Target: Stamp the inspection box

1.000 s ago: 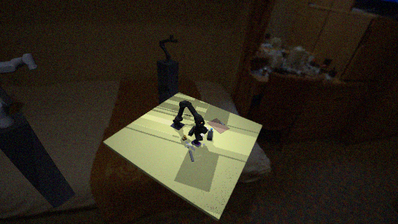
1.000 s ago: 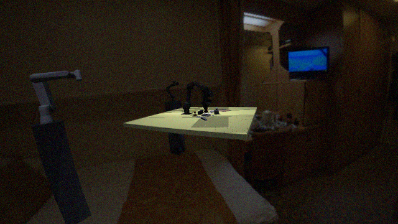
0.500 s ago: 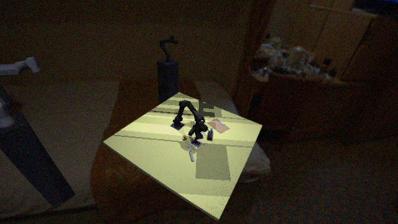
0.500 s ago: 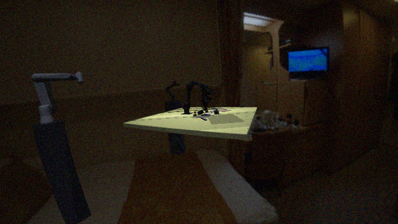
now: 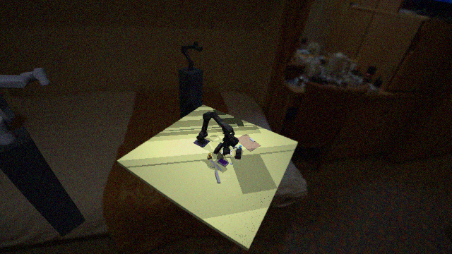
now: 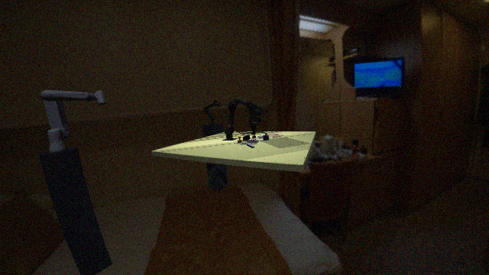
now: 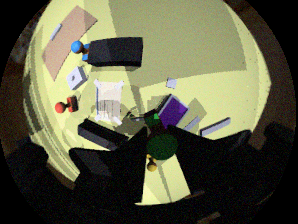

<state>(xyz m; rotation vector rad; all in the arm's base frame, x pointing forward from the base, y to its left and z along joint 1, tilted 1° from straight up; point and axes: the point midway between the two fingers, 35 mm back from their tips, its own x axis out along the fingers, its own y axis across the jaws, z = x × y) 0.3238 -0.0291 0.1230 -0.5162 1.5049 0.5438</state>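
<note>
Now: gripper tip 5 cm past the white card, 10 cm to the right of it and 10 cm above it. The rest, counted from my gripper tip: purple ink pad (1 cm ahead, 4 cm to the right, 9 cm below); long black block (13 cm behind, 7 cm to the left, 8 cm below); green-topped stamp (right at my gripper tip).
</note>
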